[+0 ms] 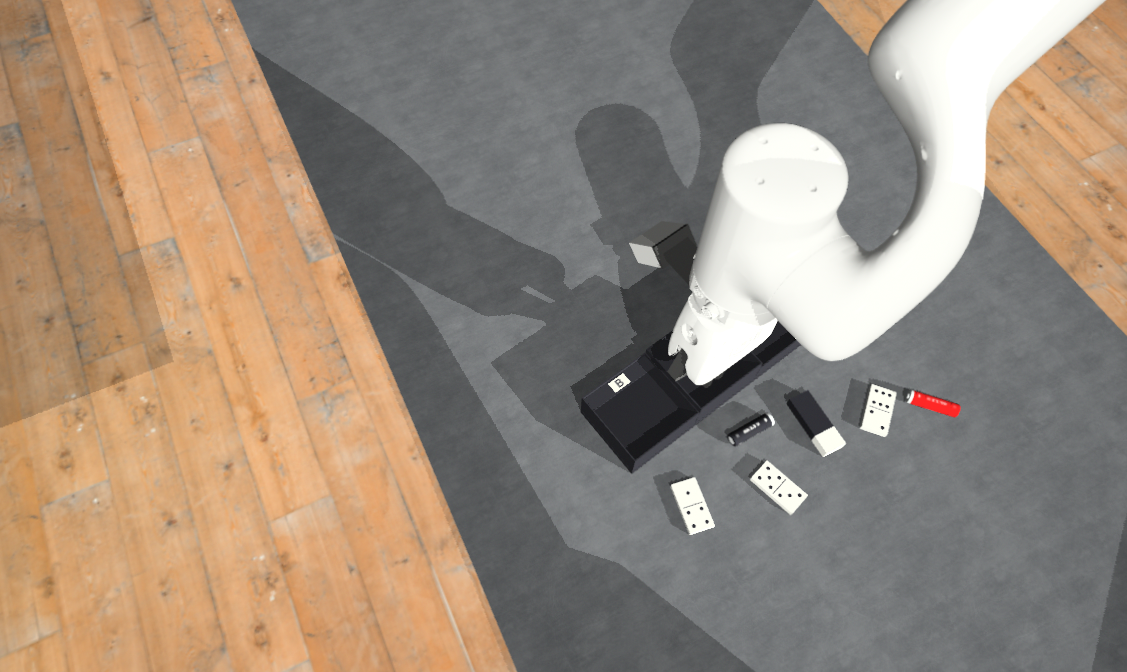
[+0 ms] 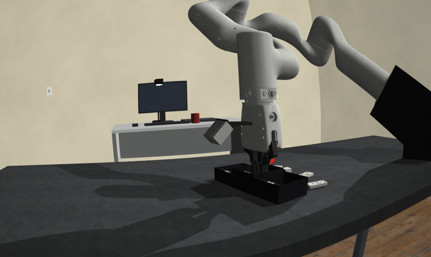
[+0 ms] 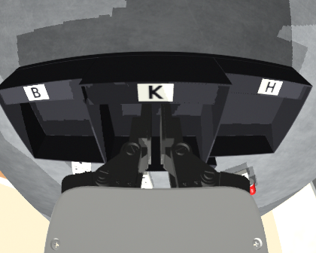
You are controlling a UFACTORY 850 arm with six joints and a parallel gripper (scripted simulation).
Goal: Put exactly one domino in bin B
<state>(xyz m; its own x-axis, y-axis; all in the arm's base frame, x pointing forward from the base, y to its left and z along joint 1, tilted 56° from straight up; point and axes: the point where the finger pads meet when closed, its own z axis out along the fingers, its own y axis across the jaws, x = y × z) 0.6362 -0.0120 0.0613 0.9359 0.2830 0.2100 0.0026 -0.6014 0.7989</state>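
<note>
My hand is 1 cm short of the black bin row and 1 cm above it. Round my hand: black battery: 7 cm behind, 3 cm below; red battery: 16 cm behind, 17 cm to the right, 3 cm below; black-and-white block: 11 cm behind, 6 cm to the right, 3 cm below.
</note>
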